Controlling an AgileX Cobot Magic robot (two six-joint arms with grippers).
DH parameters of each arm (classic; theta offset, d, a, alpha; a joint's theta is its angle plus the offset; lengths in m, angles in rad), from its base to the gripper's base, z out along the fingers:
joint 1: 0 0.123 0 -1.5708
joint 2: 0.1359 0 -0.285 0
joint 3: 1.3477 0 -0.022 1.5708
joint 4: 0 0.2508 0 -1.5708
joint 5: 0 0 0.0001 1.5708
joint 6: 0 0.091 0 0
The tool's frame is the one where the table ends.
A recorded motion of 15 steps. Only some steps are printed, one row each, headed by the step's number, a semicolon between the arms.
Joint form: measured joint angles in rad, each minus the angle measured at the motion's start. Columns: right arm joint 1, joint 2, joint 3, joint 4, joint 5, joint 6; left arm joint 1, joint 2, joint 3, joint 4, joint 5, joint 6.
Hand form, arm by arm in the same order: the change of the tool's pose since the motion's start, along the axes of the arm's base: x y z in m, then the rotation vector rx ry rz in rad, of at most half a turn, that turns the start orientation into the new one. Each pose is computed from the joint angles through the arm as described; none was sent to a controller.
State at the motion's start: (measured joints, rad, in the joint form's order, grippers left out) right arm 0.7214 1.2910 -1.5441 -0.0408 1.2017 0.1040; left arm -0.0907 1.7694 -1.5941 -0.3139 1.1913 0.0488
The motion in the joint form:
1: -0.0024 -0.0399 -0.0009 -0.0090 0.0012 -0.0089; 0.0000 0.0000 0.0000 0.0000 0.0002 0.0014
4: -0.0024 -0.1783 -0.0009 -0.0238 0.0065 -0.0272; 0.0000 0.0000 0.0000 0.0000 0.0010 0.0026
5: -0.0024 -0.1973 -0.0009 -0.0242 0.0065 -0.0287; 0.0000 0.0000 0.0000 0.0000 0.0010 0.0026
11: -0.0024 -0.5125 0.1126 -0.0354 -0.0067 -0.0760; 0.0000 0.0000 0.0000 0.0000 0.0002 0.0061
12: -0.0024 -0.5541 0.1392 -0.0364 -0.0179 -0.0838; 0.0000 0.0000 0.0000 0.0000 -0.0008 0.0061
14: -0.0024 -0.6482 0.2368 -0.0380 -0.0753 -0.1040; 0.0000 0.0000 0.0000 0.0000 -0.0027 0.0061
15: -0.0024 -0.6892 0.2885 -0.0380 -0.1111 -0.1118; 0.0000 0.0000 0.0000 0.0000 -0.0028 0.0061
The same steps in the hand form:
1: -0.0089 -0.0096 0.0098 0.0151 -0.0389 0.0010; 0.0000 0.0000 0.0000 0.0004 -0.0002 -0.0013
4: -0.0440 -0.0420 0.0387 0.0822 -0.1558 0.0064; -0.0001 0.0000 0.0000 0.0007 0.0001 -0.0027
5: -0.0491 -0.0465 0.0422 0.0935 -0.1710 0.0069; -0.0001 0.0000 0.0000 0.0007 0.0001 -0.0027
11: -0.1251 -0.1143 0.0538 0.1967 -0.3624 0.0264; 0.0000 0.0000 0.0000 0.0016 -0.0017 -0.0056
12: -0.1334 -0.1216 0.0511 0.2075 -0.3870 0.0301; 0.0001 0.0000 0.0000 0.0016 -0.0027 -0.0053
14: -0.1463 -0.1328 0.0368 0.2261 -0.4405 0.0424; 0.0002 0.0000 0.0001 0.0015 -0.0045 -0.0047
15: -0.1503 -0.1362 0.0287 0.2359 -0.4646 0.0479; 0.0002 0.0000 0.0001 0.0015 -0.0046 -0.0047

